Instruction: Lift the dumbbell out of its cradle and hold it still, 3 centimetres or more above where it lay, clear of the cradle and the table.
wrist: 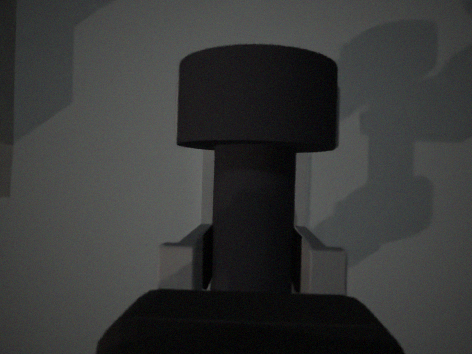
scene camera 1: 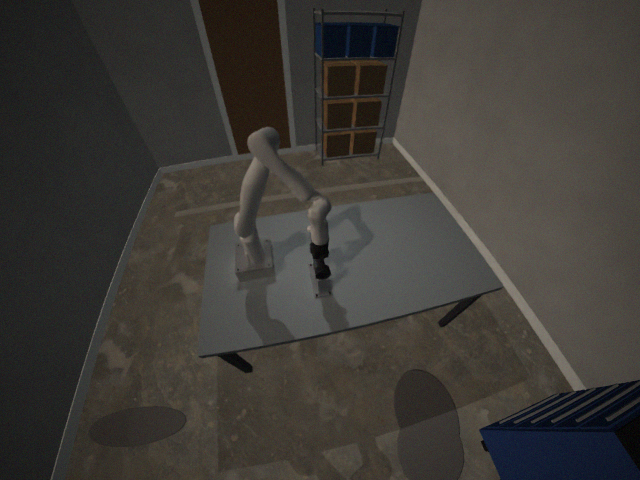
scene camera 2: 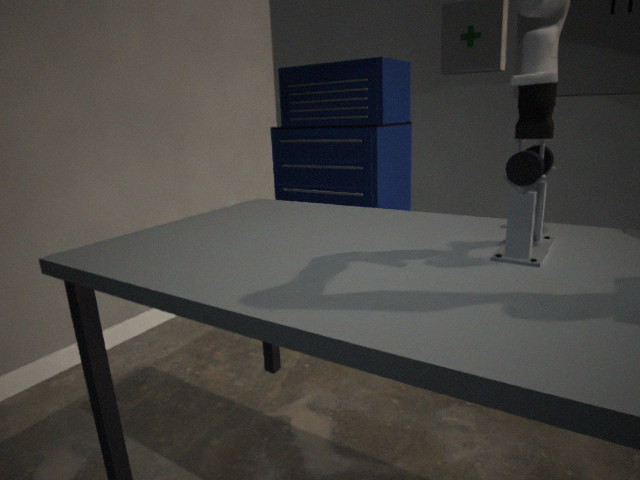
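The black dumbbell lies level on the cradle, whose two light grey posts stand on a flat base plate. My gripper points straight down over it and is shut on the dumbbell's handle, one finger pad against each side. In the wrist view one end weight shows beyond the fingers; the other end is hidden below the gripper body. In scene camera 2 the near end weight sits at the top of the near post. The fingertips are hidden in scene camera 1.
The cradle stands on the grey table, beside the arm's base. Shadows of the arm and dumbbell fall across the table. A blue tool cabinet and a shelf rack stand away from the table.
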